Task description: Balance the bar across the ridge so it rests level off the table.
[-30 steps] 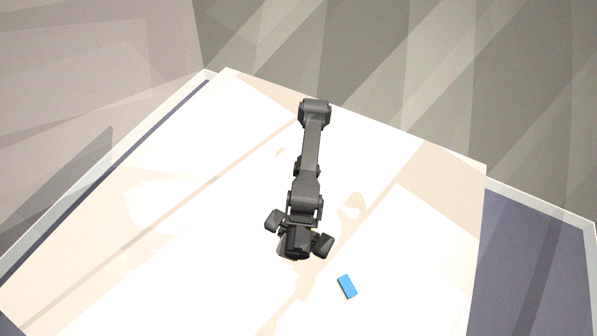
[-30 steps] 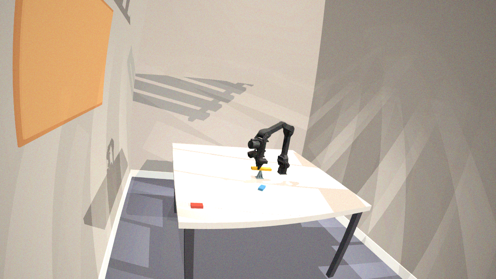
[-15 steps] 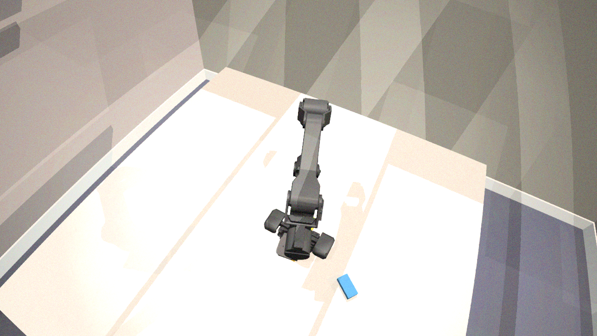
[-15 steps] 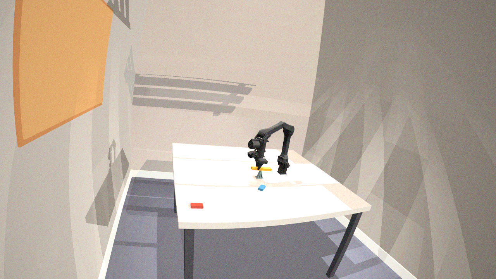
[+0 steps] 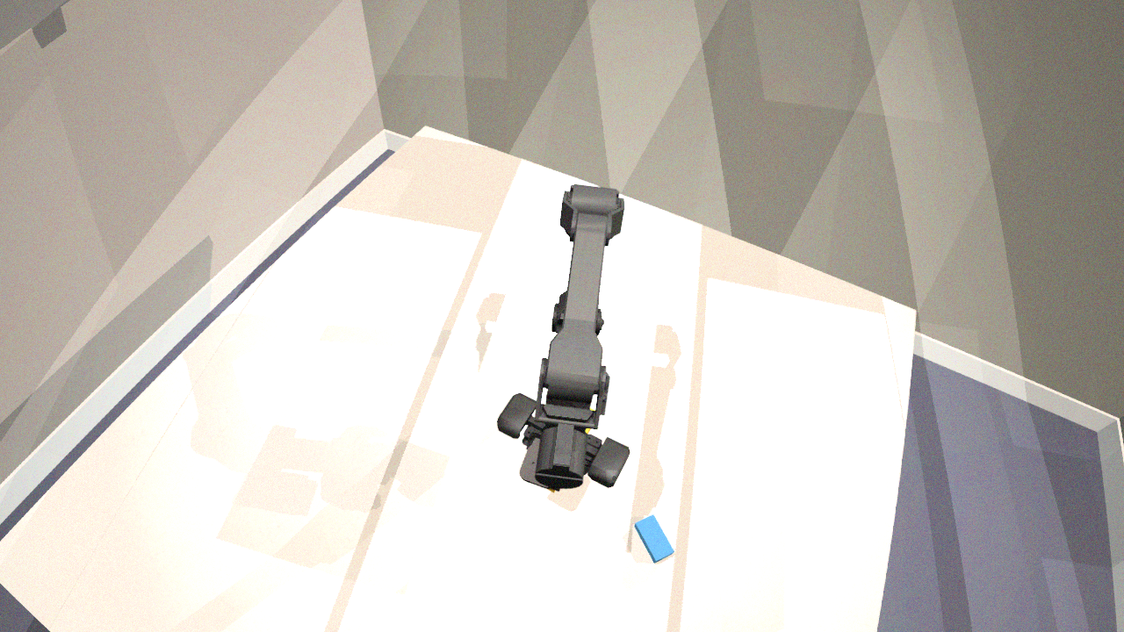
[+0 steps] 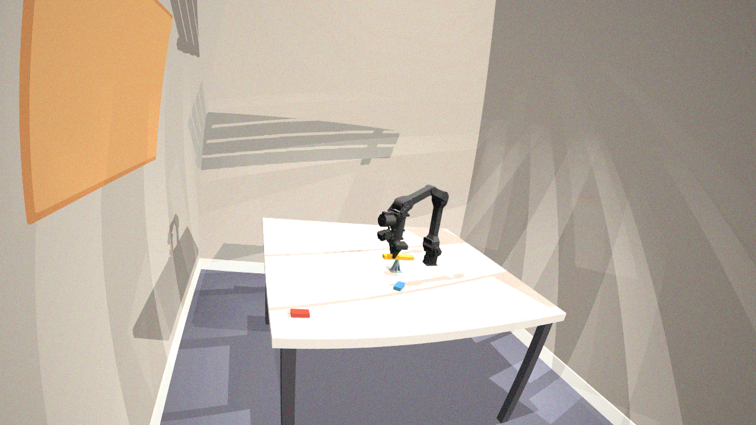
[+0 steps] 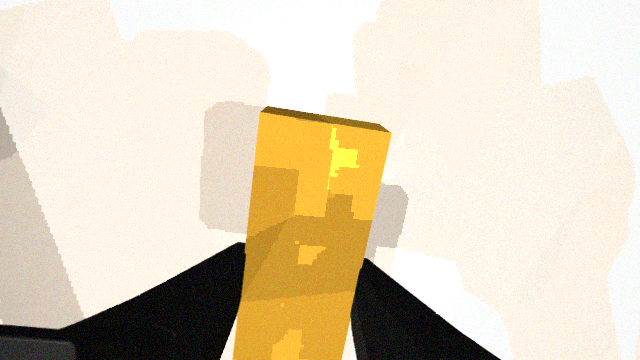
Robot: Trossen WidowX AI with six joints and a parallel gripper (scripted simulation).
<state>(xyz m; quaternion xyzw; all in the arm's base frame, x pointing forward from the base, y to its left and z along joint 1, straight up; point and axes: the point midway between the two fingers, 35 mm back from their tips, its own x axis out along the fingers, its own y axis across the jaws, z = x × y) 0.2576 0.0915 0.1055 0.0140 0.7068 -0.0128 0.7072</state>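
Right now the yellow bar is 3 cm behind my gripper tip. Round my gripper tip: blue block 18 cm to the left, 6 cm below, 2 cm ahead; then red block 48 cm ahead, 41 cm to the left, 6 cm below.
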